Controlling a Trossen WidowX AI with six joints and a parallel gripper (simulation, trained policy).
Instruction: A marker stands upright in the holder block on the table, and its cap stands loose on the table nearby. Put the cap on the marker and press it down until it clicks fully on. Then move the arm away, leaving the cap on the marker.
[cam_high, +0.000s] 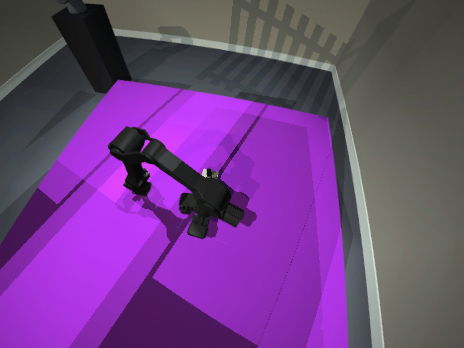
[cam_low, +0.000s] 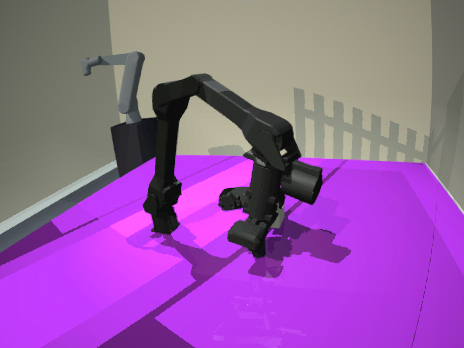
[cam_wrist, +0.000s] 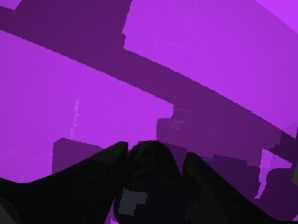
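Now: the white holder block 160 mm to the left of my gripper tip. Also, from my gripper tip: black cap: 10 mm ahead, 10 mm above.
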